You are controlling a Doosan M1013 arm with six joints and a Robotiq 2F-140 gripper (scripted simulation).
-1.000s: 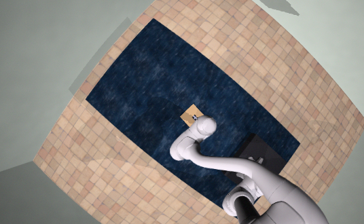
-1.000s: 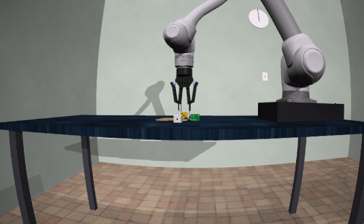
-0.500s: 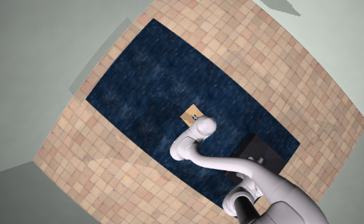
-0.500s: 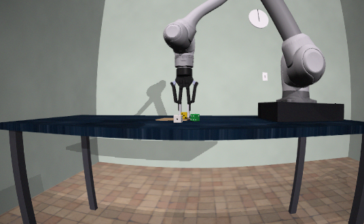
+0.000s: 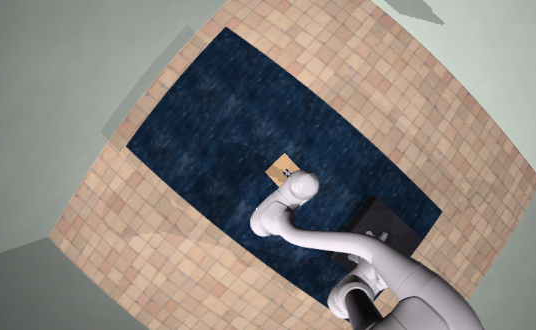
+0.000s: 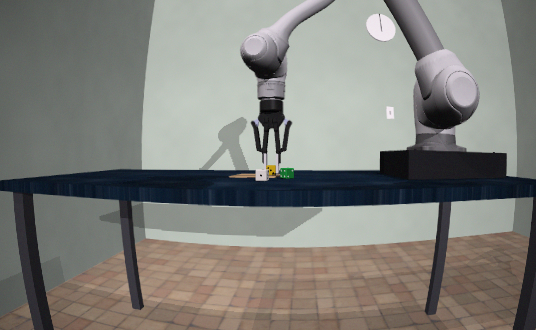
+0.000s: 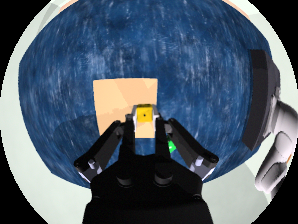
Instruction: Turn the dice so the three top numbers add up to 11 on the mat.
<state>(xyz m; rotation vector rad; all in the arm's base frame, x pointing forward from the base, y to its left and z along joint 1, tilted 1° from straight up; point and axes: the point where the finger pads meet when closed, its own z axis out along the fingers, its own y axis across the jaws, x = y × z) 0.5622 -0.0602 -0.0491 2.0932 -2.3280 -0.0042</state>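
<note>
The yellow die is 2 cm below my hand. The rest, counted from my hand: white die (18 cm to the left, 2 cm below, 2 cm ahead); then green die (9 cm to the left, 5 cm behind, 2 cm below); then tan mat (5 cm ahead, 4 cm below).
</note>
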